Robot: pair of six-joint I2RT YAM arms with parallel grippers.
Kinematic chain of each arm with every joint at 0, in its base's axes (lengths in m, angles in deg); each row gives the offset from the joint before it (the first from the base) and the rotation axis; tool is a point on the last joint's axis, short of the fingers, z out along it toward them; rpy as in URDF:
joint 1: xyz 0 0 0.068 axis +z
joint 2: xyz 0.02 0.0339 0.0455 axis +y
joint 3: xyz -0.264 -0.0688 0 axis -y
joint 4: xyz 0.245 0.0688 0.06 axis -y
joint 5: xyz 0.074 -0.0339 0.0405 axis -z
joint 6: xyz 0.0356 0 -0.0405 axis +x
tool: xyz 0 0 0 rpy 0 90 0
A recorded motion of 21 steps. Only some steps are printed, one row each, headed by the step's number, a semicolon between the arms.
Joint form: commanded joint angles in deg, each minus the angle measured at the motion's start. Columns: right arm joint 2, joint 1, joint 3, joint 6, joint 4, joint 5; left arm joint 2, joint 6, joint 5, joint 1, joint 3, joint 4.
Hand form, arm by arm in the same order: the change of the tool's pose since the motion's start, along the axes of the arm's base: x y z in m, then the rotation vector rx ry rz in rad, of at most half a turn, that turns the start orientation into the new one. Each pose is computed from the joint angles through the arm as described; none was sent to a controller.
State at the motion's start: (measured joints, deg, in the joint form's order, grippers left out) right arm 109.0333 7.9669 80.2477 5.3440 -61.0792 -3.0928; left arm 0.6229 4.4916 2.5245 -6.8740 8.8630 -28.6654
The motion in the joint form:
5: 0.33 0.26 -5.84 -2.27 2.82 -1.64; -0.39 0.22 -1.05 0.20 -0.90 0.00
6: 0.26 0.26 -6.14 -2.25 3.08 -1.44; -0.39 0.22 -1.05 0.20 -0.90 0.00
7: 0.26 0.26 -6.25 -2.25 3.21 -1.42; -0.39 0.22 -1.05 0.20 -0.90 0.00
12: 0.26 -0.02 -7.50 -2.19 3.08 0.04; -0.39 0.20 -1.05 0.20 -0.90 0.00
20: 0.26 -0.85 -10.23 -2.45 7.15 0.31; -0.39 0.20 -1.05 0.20 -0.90 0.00
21: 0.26 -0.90 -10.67 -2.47 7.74 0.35; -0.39 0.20 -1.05 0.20 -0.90 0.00
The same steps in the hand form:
5: -0.0136 0.0007 -0.0261 0.0215 0.0594 0.0433; 0.0006 0.0009 -0.0048 0.0110 0.0075 0.0193
6: -0.0142 0.0004 -0.0269 0.0181 0.0585 0.0430; 0.0006 0.0009 -0.0048 0.0110 0.0075 0.0193
7: -0.0144 0.0004 -0.0274 0.0178 0.0581 0.0431; 0.0006 0.0009 -0.0048 0.0110 0.0075 0.0193
12: -0.0187 -0.0028 -0.0323 -0.0103 0.0790 0.0378; 0.0006 0.0009 -0.0048 0.0107 0.0076 0.0194
20: -0.0203 -0.0080 -0.0435 -0.0116 0.0550 0.0280; 0.0006 0.0009 -0.0048 0.0107 0.0076 0.0194
21: -0.0208 -0.0083 -0.0453 -0.0120 0.0524 0.0275; 0.0006 0.0009 -0.0048 0.0107 0.0076 0.0194

